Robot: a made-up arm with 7 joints. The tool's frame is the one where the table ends. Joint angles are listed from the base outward.
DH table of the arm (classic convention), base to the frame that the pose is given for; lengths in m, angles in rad. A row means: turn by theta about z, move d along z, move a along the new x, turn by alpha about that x. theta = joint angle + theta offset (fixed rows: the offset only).
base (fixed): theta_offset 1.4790, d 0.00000, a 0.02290, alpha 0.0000
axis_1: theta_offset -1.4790, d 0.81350, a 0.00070, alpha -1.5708
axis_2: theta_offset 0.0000, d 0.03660, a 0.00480, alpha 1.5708
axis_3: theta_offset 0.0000, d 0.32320, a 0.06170, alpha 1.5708
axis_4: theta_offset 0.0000, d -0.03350, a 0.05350, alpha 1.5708
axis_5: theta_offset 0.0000, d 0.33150, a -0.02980, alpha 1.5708
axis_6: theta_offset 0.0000, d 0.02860, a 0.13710, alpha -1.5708
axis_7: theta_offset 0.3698, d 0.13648, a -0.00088, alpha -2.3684
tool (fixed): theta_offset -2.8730, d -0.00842, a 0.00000, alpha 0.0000
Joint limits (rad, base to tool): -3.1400..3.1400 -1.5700..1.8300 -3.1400..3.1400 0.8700..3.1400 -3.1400..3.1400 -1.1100..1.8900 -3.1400..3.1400
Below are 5 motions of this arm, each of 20 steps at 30 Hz.
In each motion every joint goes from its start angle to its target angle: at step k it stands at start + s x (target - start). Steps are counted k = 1, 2, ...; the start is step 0. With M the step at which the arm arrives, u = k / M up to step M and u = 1 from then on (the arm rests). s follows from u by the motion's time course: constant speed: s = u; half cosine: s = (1 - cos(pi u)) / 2; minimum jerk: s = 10 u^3 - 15 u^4 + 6 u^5.
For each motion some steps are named. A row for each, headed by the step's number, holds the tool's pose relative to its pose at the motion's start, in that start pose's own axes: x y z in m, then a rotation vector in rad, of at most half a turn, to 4 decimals.
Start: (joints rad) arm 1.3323 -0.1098 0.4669 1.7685 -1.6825 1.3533 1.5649
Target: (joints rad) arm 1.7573 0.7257 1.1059 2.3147 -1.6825 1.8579 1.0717
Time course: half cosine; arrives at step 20
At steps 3, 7, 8, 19, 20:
3: 0.0108 -0.0230 0.0021 -0.0233 -0.0412 -0.0119
7: 0.0520 -0.1100 0.0217 -0.1142 -0.2204 -0.0634
8: 0.0651 -0.1367 0.0315 -0.1435 -0.2855 -0.0808
19: 0.1912 -0.3179 0.1734 -0.3911 -1.0098 -0.1844
20: 0.1926 -0.3192 0.1752 -0.3934 -1.0179 -0.1846

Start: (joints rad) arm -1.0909 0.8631 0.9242 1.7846 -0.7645 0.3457 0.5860
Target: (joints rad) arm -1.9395 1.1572 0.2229 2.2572 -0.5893 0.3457 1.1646
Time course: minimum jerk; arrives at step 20
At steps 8, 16, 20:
8: -0.1214 0.2368 0.2429 0.4364 0.4490 -0.1428
16: -0.0874 0.3783 0.8969 1.1895 1.3349 -0.2071
20: -0.0673 0.3687 0.9537 1.2533 1.4118 -0.1968

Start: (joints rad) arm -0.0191 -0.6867 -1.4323 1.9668 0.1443 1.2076 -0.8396
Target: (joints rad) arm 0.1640 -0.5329 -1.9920 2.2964 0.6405 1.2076 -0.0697
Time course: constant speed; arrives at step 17
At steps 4, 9, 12, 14, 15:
4: -0.0090 0.0123 0.0335 0.0648 0.2158 -0.1377
9: -0.0246 0.0158 0.0743 0.1340 0.4795 -0.2800
12: -0.0364 0.0114 0.0972 0.1654 0.6336 -0.3494
14: -0.0454 0.0056 0.1114 0.1809 0.7341 -0.3894
15: -0.0502 0.0019 0.1181 0.1868 0.7835 -0.4076

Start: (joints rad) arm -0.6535 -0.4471 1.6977 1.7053 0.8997 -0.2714 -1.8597
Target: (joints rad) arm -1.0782 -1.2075 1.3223 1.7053 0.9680 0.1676 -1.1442
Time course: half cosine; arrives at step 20
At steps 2, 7, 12, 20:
2: 0.0019 -0.0013 -0.0049 -0.0043 -0.0095 -0.0038
7: 0.0290 -0.0150 -0.0536 -0.0398 -0.1112 -0.0534
12: 0.0925 -0.0398 -0.1204 -0.0595 -0.2820 -0.1570
20: 0.1672 -0.0681 -0.1695 -0.0355 -0.4433 -0.2625

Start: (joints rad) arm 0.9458 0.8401 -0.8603 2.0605 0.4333 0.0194 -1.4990
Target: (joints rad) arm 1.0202 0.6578 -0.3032 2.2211 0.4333 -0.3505 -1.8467
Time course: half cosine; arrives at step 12
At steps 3, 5, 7, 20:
3: -0.0418 -0.0014 0.0220 0.0473 0.0679 0.0694
5: -0.1006 -0.0061 0.0646 0.1328 0.1696 0.1629
7: -0.1582 -0.0156 0.1249 0.2481 0.2831 0.2494
20: -0.2174 -0.0363 0.2259 0.4351 0.4368 0.3271

